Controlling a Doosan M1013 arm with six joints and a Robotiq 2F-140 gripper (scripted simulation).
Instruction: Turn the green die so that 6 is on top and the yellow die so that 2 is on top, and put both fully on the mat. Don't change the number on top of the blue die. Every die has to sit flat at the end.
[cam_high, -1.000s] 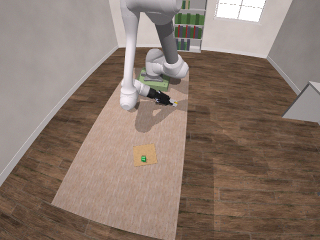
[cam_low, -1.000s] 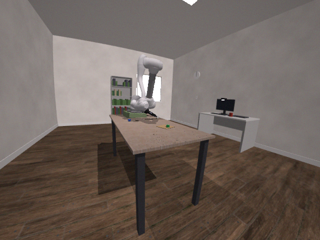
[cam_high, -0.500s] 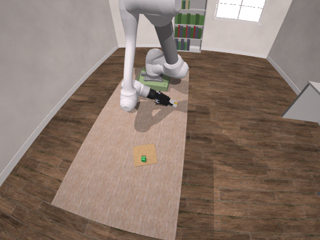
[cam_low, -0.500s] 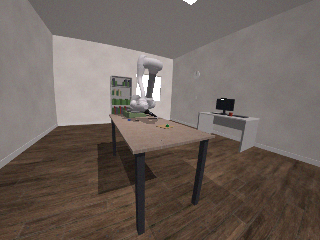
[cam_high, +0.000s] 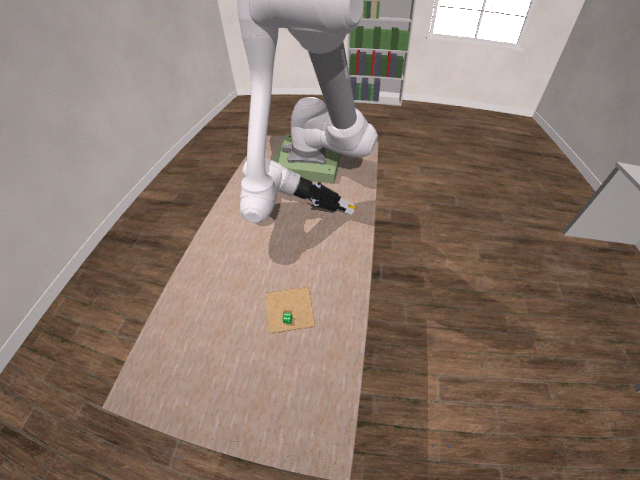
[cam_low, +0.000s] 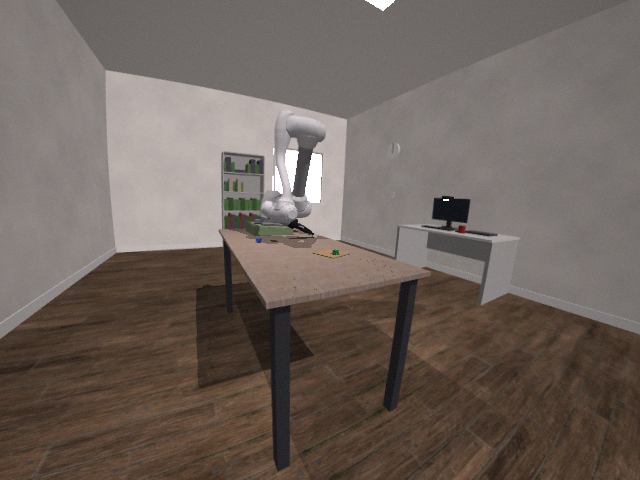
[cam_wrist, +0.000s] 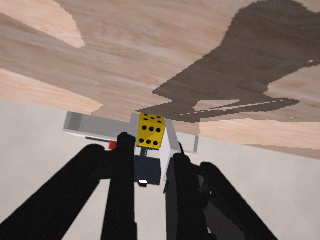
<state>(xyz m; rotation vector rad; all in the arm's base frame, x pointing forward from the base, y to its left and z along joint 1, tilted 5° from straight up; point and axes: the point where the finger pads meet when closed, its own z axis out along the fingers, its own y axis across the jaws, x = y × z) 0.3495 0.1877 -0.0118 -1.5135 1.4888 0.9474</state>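
Right now the yellow die is 2 cm to the left of my hand and 1 cm below it. Round my hand: green die (48 cm ahead, 17 cm to the right, 1 cm below); tan mat (45 cm ahead, 17 cm to the right, 3 cm below); blue die (1 cm ahead, 40 cm to the right, 2 cm below).
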